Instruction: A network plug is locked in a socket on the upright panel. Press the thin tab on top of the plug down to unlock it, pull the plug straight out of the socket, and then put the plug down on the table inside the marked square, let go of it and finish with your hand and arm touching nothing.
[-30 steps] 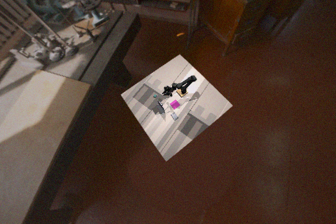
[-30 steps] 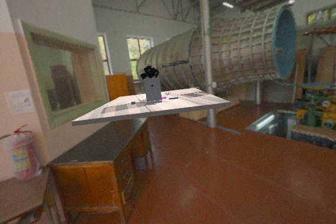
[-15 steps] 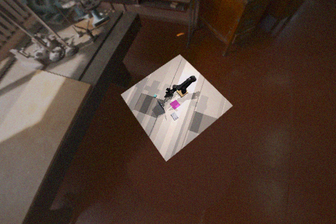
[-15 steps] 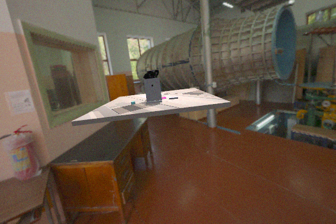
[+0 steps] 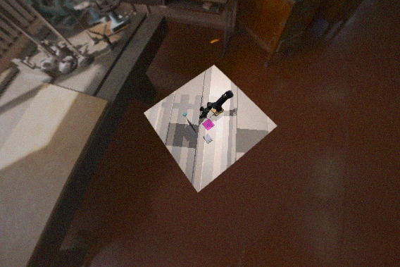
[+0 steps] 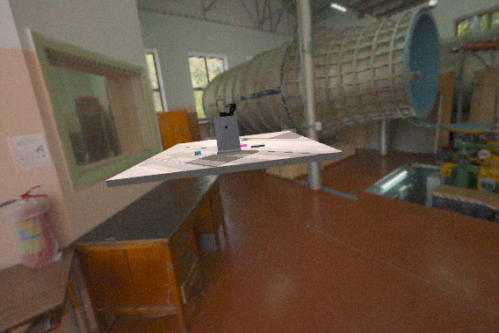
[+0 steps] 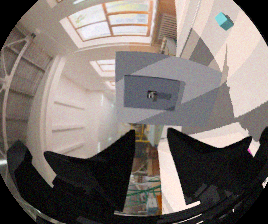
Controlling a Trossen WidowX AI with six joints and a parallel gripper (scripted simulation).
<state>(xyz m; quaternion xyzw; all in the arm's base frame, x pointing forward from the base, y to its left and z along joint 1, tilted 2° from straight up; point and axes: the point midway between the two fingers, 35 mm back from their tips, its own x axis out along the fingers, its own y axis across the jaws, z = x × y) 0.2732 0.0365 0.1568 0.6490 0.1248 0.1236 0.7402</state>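
The network plug is 11 cm ahead of my gripper tip, 2 cm to the left of it and 1 cm below it. The rest, counted from my gripper tip: dark grey flat piece (2 cm ahead, 22 cm to the left, 19 cm below); then grey upright panel (14 cm ahead, 2 cm to the left, 8 cm below); then magenta marked square (8 cm behind, 6 cm to the left, 19 cm below).
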